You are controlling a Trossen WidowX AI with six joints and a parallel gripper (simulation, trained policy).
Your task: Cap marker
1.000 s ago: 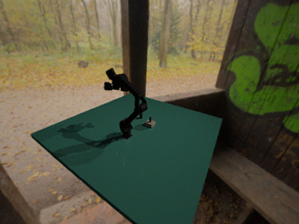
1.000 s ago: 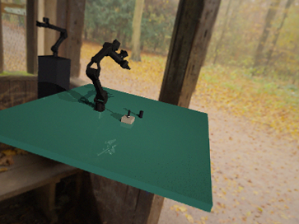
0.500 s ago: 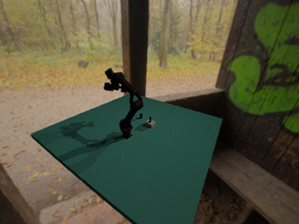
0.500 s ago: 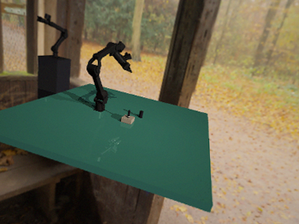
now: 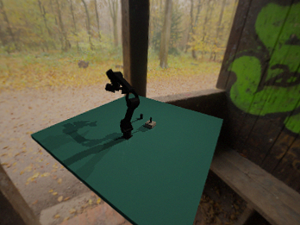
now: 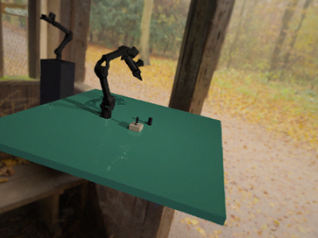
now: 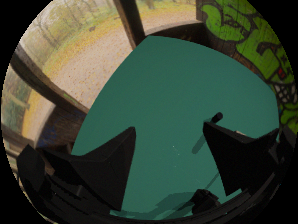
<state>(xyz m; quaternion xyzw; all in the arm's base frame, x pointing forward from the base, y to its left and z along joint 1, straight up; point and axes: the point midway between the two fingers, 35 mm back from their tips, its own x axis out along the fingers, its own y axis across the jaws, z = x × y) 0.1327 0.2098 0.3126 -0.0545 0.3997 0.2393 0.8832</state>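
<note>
My gripper tip is 160 mm short of the black cap, 140 mm to the left of it and 260 mm above it. From my gripper tip the other things lie so: holder block (110 mm ahead, 290 mm to the right, 270 mm below).
</note>
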